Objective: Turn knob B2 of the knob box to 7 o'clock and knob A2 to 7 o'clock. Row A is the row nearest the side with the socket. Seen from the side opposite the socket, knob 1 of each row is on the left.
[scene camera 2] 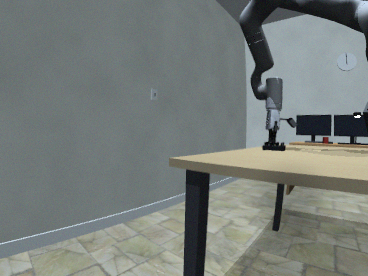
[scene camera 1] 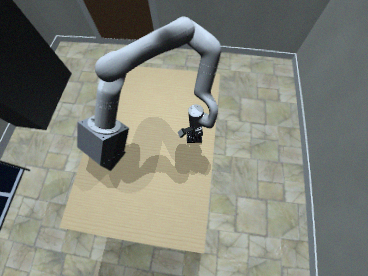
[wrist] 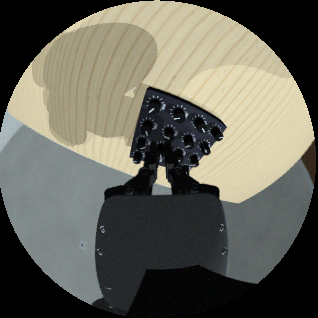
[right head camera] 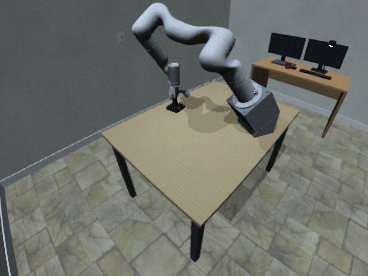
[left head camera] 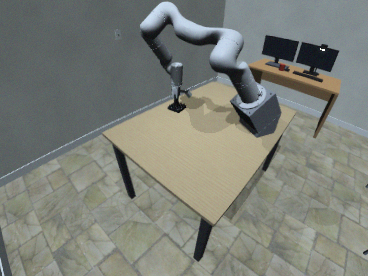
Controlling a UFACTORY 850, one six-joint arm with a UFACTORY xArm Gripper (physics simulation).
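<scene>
The black knob box (left head camera: 177,108) (right head camera: 175,108) (scene camera 1: 194,140) (scene camera 2: 274,148) (wrist: 178,124) stands on the table; its rows slant down to the right in the wrist view. My gripper (left head camera: 176,104) (right head camera: 175,104) (scene camera 2: 272,142) (wrist: 160,149) points down over it and is shut on knob B2, second from the left in the third line from the far edge, in the wrist view. The fingers partly cover that knob, and its setting is hard to read. Knob A2 (wrist: 141,143) stands beside it on the left, outside the fingers. The socket is not discernible.
The box stands near the edge of the wooden table (left head camera: 165,155) (right head camera: 165,155) (scene camera 1: 145,210) (scene camera 2: 225,162), on the wall side. Other knobs crowd around the fingers. The arm's base (left head camera: 260,117) (right head camera: 257,116) (scene camera 1: 102,145) stands across the table. A desk with monitors is farther off.
</scene>
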